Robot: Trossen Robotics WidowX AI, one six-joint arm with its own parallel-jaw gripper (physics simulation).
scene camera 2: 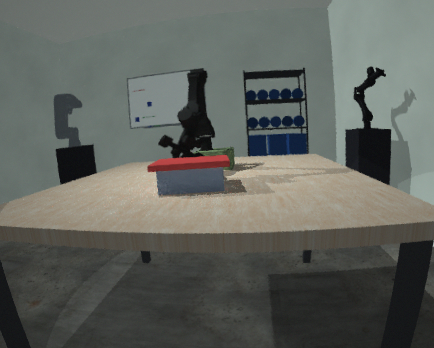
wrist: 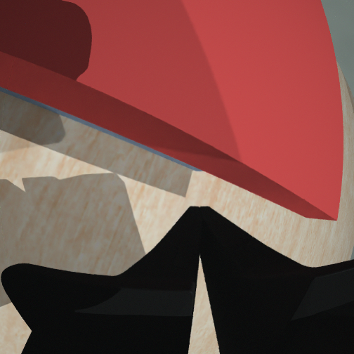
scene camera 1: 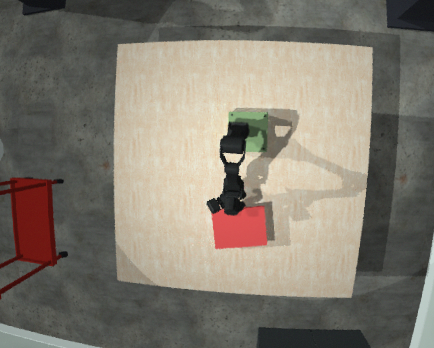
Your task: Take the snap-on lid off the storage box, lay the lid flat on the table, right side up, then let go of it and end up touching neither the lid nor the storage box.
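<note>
The red lid [scene camera 1: 240,227] [scene camera 2: 190,163] [wrist: 280,90] sits on the blue-grey storage box [scene camera 2: 191,181], covering its top and overhanging its sides. In the wrist view a thin blue strip of the box shows under the lid's rim. My gripper [wrist: 198,215] is shut and empty, its two fingertips together. It is at the side of the lid that faces the arm, near the rim and a corner. Whether the tips touch the lid or box is unclear. In the scene views the fingertips are hidden by the arm or behind the lid and box.
A green block [scene camera 1: 257,142] [scene camera 2: 226,151] stands on the wooden table [scene camera 1: 165,125] [scene camera 2: 215,220], partly under the arm. A red piece of furniture [scene camera 1: 33,220] stands on the floor beside the table. A shelf rack [scene camera 2: 274,74] is at the back wall.
</note>
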